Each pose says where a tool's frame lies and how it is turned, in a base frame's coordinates. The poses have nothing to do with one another.
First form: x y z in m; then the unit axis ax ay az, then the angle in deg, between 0 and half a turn.
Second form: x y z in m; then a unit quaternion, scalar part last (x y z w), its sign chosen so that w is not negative. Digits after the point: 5 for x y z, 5 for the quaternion.
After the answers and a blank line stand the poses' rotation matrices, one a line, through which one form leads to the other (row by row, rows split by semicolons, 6 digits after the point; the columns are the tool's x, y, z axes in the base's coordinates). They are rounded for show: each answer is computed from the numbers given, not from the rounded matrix.
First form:
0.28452 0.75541 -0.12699 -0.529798 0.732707 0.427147 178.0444
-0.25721 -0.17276 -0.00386 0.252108 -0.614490 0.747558 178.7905
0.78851 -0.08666 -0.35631 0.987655 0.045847 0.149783 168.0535
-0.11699 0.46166 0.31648 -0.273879 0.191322 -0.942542 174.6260
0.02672 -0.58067 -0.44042 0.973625 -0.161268 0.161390 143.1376
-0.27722 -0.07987 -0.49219 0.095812 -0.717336 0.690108 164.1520
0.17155 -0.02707 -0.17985 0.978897 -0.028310 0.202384 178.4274
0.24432 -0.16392 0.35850 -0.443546 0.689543 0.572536 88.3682
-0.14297 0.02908 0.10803 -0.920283 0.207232 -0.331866 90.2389
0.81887 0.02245 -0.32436 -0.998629 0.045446 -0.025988 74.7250
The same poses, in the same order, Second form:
0.28452 0.75541 -0.12699 -0.52972 0.73260 0.42708 0.01707
-0.25721 -0.17276 -0.00386 0.25209 -0.61446 0.74752 0.01055
0.78851 -0.08666 -0.35631 0.98229 0.04560 0.14897 0.10406
-0.11699 0.46166 0.31648 -0.27358 0.19111 -0.94151 0.04688
0.02672 -0.58067 -0.44042 0.92368 -0.15300 0.15311 0.31617
-0.27722 -0.07987 -0.49219 0.09490 -0.71049 0.68352 0.13786
0.17155 -0.02707 -0.17985 0.97880 -0.02831 0.20236 0.01372
0.24432 -0.16392 0.35850 -0.30914 0.48059 0.39904 0.71710
-0.14297 0.02908 0.10803 -0.65209 0.14684 -0.23515 0.70563
0.81887 0.02245 -0.32436 -0.60602 0.02758 -0.01577 0.79481

-0.438209 -0.790724 -0.427468; -0.761571 0.073989 0.643844; -0.477475 0.607686 -0.634615
-0.872674 -0.325581 0.363918; -0.294022 -0.244665 -0.923954; 0.389860 -0.913311 0.117785
0.951458 0.058577 0.302154; 0.120586 -0.974183 -0.190857; 0.283174 0.218028 -0.933957
-0.845915 -0.016293 0.533069; -0.192843 -0.922557 -0.334215; 0.497232 -0.385516 0.777263
0.906299 -0.379456 0.186108; -0.185821 -0.753263 -0.630924; 0.379596 0.537222 -0.753192
-0.943979 -0.323305 -0.066167; 0.053613 0.047593 -0.997427; 0.325623 -0.945097 -0.027594
0.916494 -0.060969 0.395375; -0.049861 -0.998021 -0.038321; 0.396928 0.015408 -0.917720
0.219607 -0.869438 0.442549; 0.275169 0.490406 0.826912; -0.935978 -0.059820 0.346939
0.846282 0.140356 0.513914; -0.523370 0.038955 0.851215; 0.099454 -0.989335 0.106425
0.997981 -0.008357 0.062956; -0.058497 0.264973 0.962480; -0.024725 -0.964220 0.263950

